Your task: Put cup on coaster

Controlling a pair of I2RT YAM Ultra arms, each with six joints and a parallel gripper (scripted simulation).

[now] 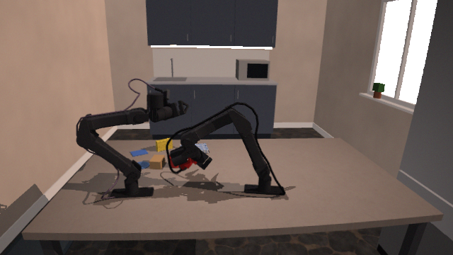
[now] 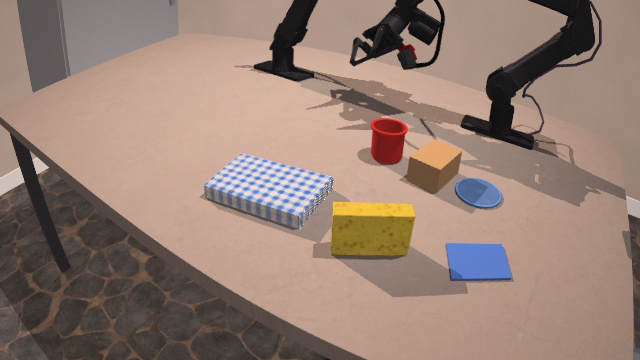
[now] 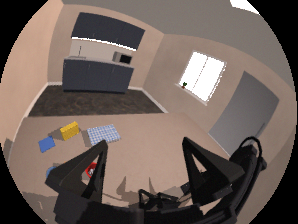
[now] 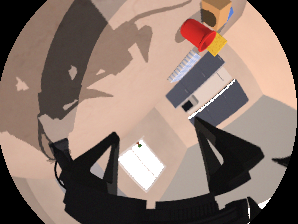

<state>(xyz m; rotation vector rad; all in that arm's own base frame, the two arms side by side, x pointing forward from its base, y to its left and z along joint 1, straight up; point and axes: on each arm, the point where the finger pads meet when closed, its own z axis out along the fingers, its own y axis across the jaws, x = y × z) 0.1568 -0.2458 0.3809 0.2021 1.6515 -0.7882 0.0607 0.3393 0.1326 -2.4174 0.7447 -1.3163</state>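
My left gripper is now 350 mm above the red cup, 110 mm short of it and 50 mm to the right of it. From my left hand the other things lie so: blue square pad (380 mm below, 310 mm to the left, 310 mm ahead); box (360 mm below, 160 mm to the left, 120 mm ahead).
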